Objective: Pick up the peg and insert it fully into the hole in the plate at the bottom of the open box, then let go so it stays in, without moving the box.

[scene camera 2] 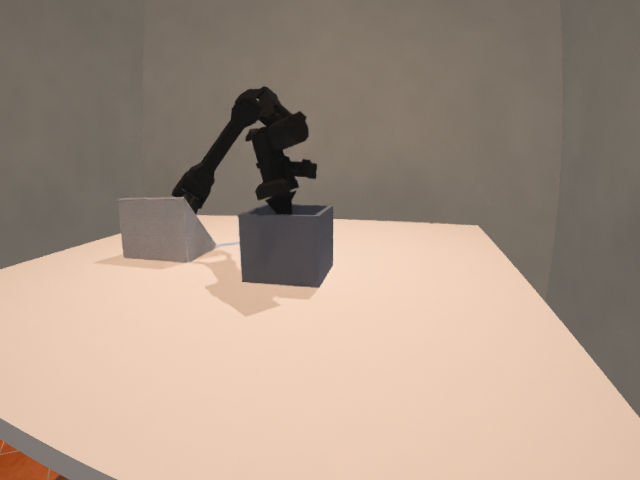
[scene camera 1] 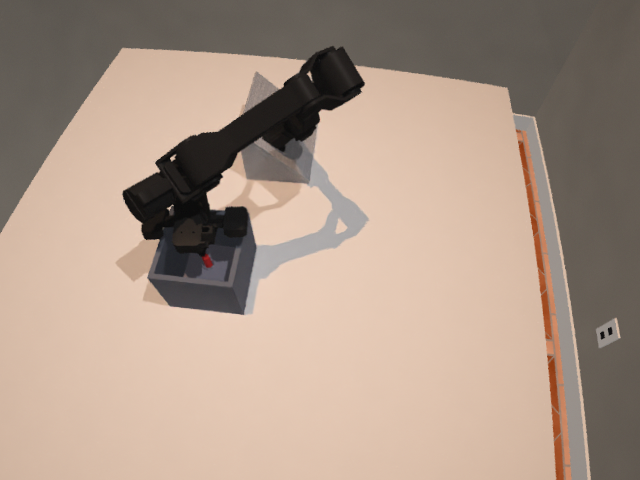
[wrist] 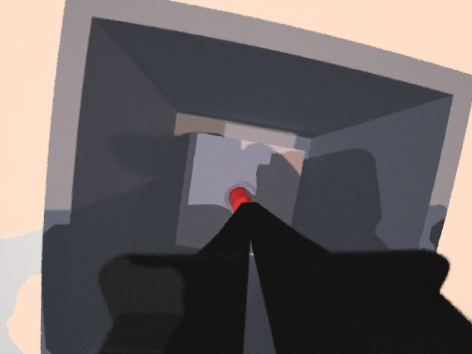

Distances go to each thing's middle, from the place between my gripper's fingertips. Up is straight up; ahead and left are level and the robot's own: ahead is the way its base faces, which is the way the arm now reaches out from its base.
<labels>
My gripper is now 30 mm above the dark blue-grey box point(scene camera 2: 294, 250). Round my hand: pale plate point(wrist: 215, 165) (70 mm below).
</labels>
